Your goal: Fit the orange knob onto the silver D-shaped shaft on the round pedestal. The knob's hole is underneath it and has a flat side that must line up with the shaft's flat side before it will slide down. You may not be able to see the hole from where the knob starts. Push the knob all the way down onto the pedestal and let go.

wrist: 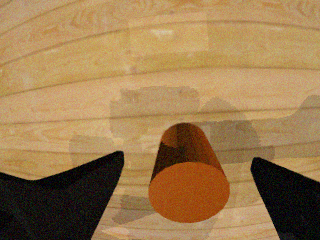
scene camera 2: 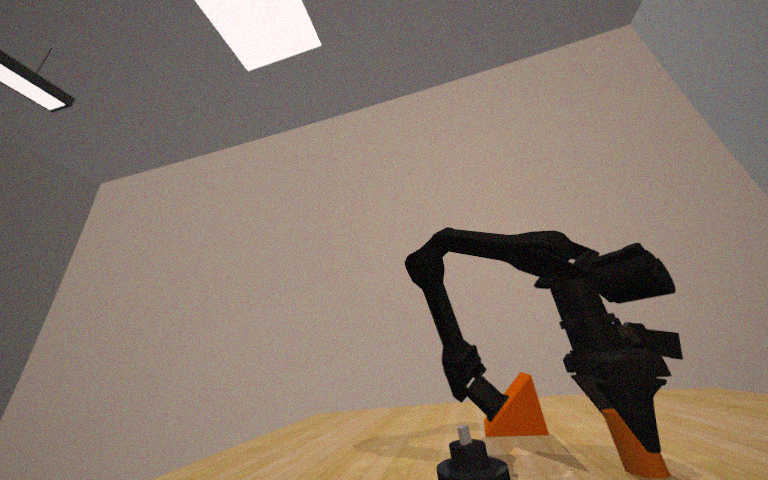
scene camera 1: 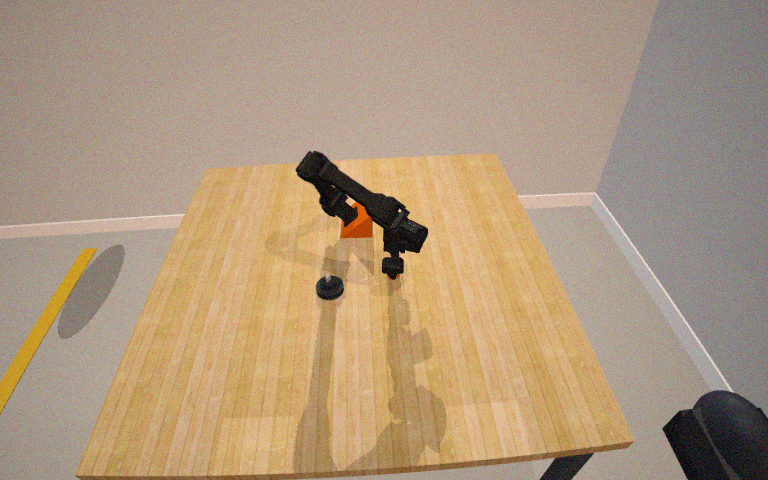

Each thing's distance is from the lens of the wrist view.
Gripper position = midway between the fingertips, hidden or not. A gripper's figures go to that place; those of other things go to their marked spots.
my gripper (wrist: 188, 161): 10 cm
orange knob (wrist: 188, 185): 8 cm
